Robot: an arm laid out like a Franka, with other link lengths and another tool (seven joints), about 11 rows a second.
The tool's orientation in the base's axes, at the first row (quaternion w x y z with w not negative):
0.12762 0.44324 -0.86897 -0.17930
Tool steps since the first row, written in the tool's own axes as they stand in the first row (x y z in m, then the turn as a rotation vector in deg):
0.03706 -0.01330 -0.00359 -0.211 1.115 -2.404
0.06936 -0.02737 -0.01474 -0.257 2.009 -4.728
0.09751 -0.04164 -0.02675 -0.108 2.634 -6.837
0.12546 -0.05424 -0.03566 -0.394 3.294 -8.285
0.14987 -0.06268 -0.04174 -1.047 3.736 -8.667
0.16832 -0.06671 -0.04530 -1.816 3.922 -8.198
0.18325 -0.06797 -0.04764 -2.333 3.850 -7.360
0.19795 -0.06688 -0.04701 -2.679 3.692 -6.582
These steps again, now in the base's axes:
-0.01029 -0.03818 -0.00008 0.229 0.300 2.631
-0.01440 -0.07439 0.00605 0.492 0.362 5.107
-0.01566 -0.10749 0.01260 0.757 0.161 7.287
-0.01920 -0.13890 0.01705 0.994 0.465 8.857
-0.02479 -0.16461 0.02049 1.194 1.162 9.348
-0.03112 -0.18256 0.02316 1.323 1.984 8.956
-0.03789 -0.19590 0.02567 1.353 2.533 8.136
-0.04737 -0.20718 0.02649 1.370 2.884 7.344

